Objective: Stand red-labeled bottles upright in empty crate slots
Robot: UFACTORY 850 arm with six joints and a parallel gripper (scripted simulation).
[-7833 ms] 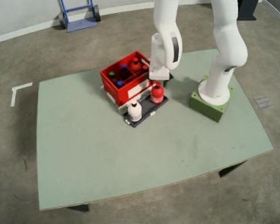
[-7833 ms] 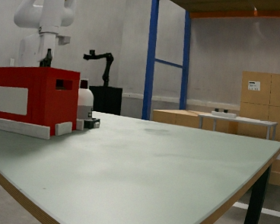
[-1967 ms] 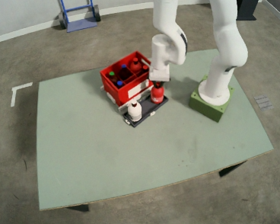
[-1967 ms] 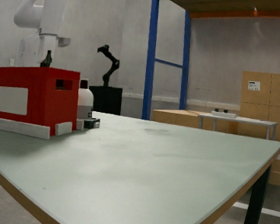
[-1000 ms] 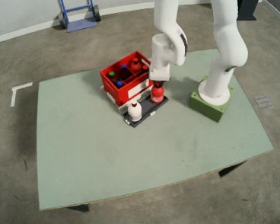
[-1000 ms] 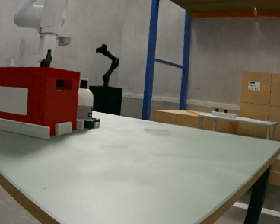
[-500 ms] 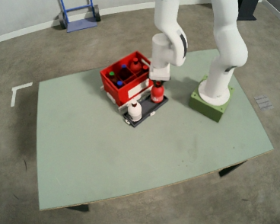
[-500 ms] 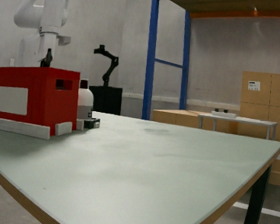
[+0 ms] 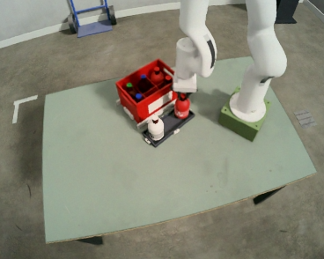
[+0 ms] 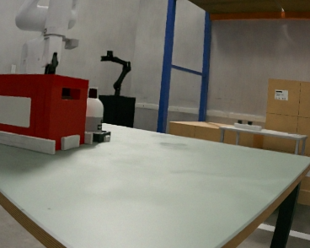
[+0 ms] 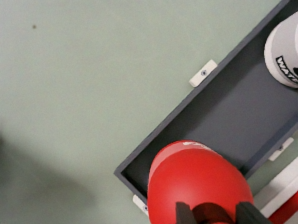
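My gripper is now 7 cm above the red-capped bottle. Also, from my hand: white bottle 15 cm ahead, 9 cm to the left, 8 cm below; red crate 14 cm ahead, 13 cm to the right, 8 cm below; dark grey tray 8 cm ahead, 5 cm to the left, 16 cm below.
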